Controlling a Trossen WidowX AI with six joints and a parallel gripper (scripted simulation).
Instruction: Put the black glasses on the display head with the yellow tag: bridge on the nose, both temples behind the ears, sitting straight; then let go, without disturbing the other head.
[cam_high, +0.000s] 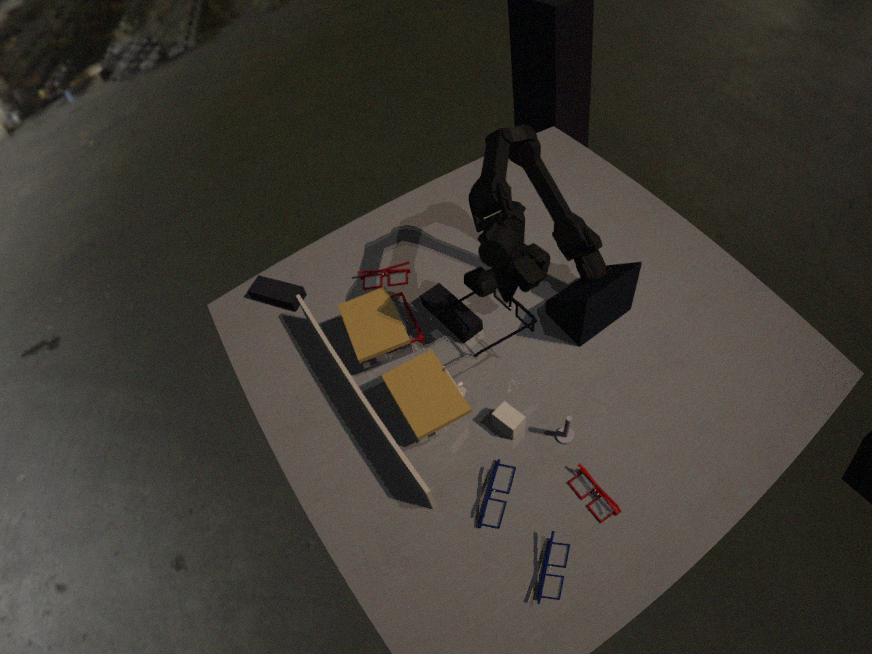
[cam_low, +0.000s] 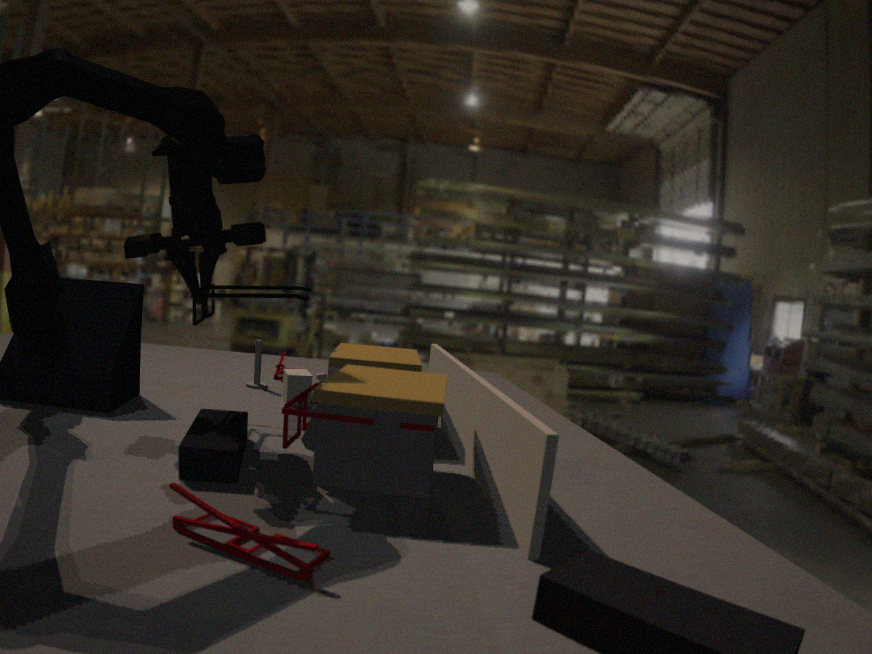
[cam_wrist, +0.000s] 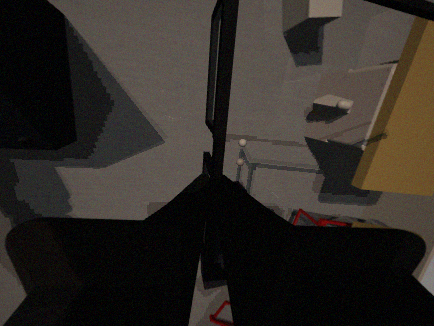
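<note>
My gripper tip is now 22 cm short of the display head, 2 cm to the right of it and 10 cm above it. Also, from my gripper tip: grey post stand 8 cm ahead, 26 cm to the left, 14 cm below; white block 15 cm ahead, 15 cm to the left, 14 cm below; white board 35 cm ahead, 11 cm to the right, 11 cm below.
</note>
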